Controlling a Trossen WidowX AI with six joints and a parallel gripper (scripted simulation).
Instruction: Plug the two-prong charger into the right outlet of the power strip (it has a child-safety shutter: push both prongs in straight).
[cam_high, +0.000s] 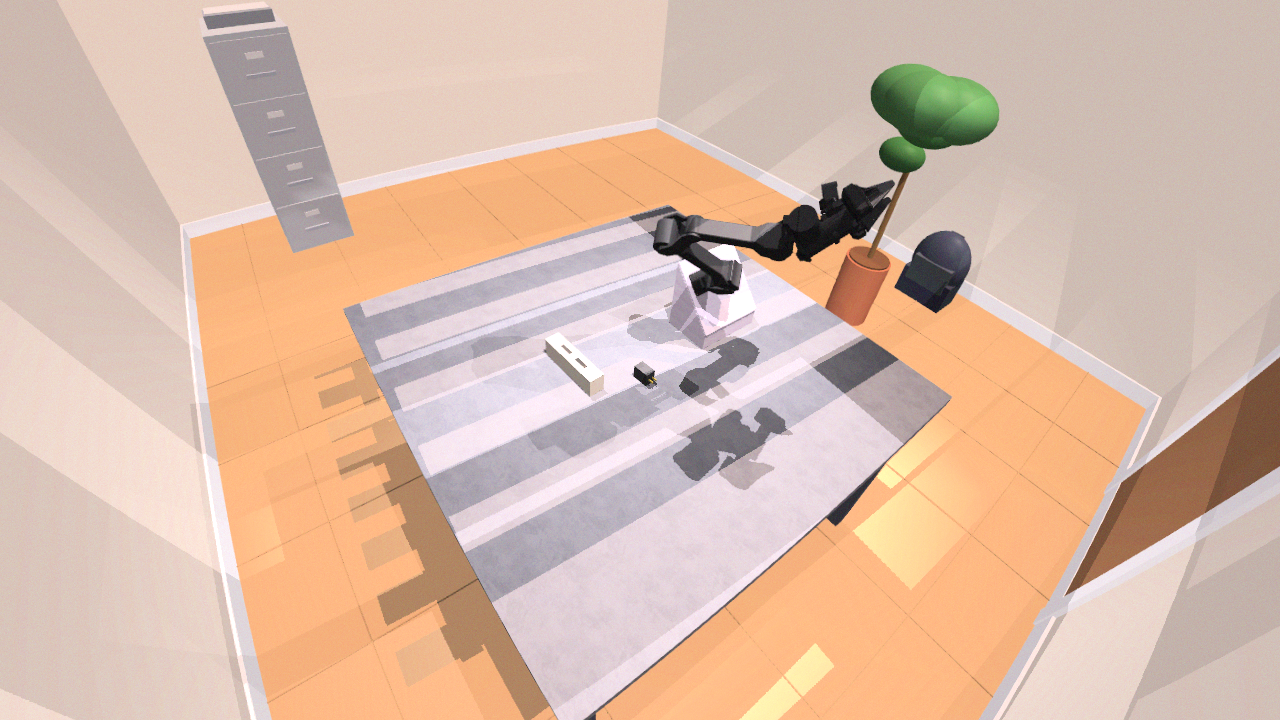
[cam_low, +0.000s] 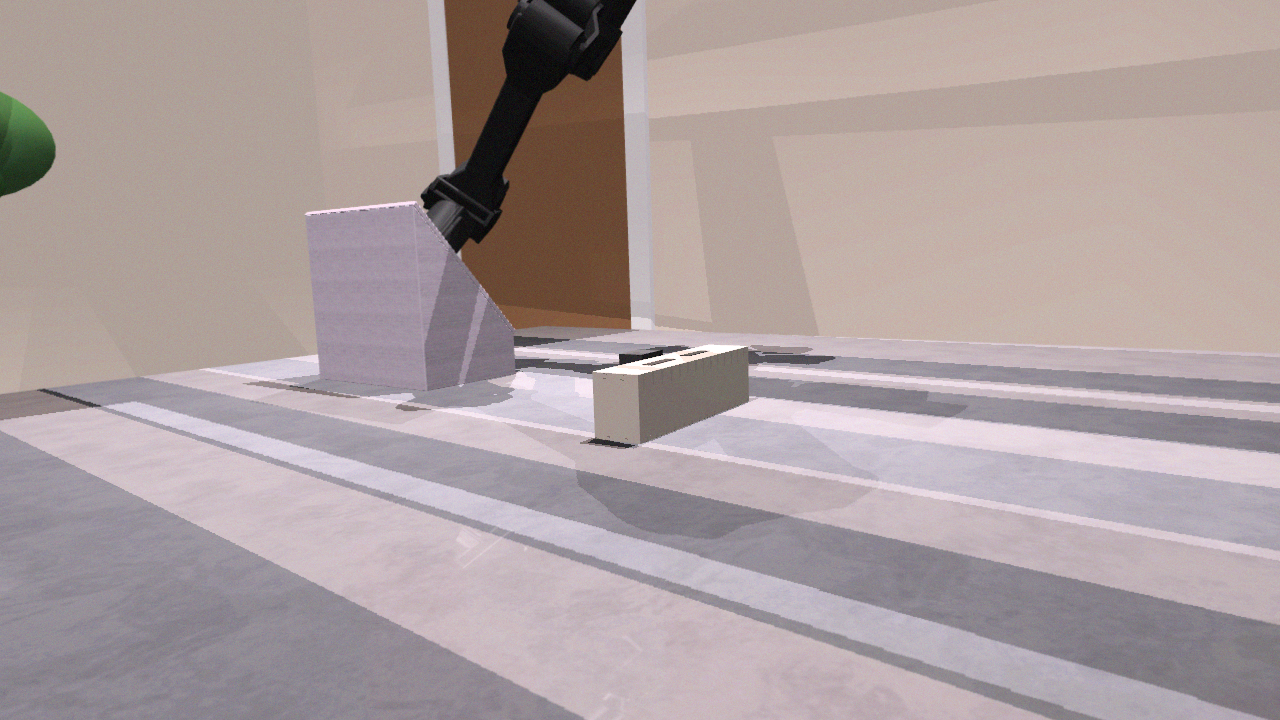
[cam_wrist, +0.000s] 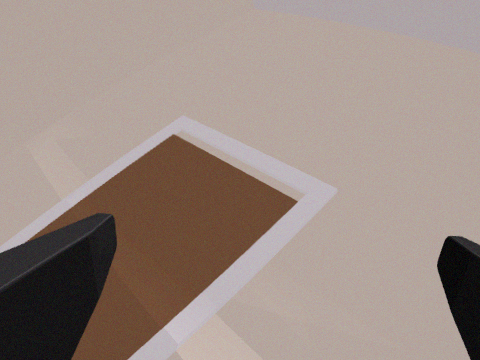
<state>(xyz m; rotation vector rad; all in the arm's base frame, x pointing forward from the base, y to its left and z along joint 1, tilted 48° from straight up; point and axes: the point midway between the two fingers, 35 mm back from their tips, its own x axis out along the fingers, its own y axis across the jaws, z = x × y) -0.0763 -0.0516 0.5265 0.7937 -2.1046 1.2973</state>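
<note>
My gripper tip is now 350 mm short of the black two-prong charger, 270 mm to the left of it and 560 mm above it.
</note>
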